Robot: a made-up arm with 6 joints.
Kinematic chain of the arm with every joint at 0, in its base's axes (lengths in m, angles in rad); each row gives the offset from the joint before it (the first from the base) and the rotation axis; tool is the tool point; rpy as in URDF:
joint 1: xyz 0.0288 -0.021 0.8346 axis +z
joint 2: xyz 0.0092 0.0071 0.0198 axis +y
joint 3: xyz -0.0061 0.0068 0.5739 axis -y
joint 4: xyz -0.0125 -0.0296 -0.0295 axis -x
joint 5: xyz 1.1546 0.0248 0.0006 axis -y
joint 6: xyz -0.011 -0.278 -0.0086 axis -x
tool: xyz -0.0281 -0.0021 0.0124 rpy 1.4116 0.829 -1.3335
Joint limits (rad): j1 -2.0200..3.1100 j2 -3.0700..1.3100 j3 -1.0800..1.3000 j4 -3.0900..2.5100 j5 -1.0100..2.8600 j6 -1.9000..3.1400
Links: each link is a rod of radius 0.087 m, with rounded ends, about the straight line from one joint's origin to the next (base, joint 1, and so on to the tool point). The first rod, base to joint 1, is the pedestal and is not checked.
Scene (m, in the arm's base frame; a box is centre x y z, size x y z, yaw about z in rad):
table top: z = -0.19
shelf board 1: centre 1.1 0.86 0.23 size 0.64 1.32 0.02 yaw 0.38
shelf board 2: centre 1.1 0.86 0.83 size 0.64 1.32 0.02 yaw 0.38
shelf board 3: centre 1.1 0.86 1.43 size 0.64 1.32 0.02 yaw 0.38
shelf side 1: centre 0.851 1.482 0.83 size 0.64 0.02 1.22 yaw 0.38
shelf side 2: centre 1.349 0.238 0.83 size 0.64 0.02 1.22 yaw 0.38
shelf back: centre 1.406 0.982 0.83 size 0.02 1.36 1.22 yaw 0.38
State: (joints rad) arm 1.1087 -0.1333 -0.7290 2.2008 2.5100 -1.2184
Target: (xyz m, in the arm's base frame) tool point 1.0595 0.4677 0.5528
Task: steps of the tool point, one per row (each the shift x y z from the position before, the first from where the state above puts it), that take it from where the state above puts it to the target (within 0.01 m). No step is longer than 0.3 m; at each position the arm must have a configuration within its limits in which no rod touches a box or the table.
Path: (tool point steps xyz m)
1: 0.1302 -0.0663 -0.2195
2: 0.0860 -0.1187 -0.2125
3: 0.2526 -0.1045 0.0313
4: 0.2245 -0.1833 0.0300

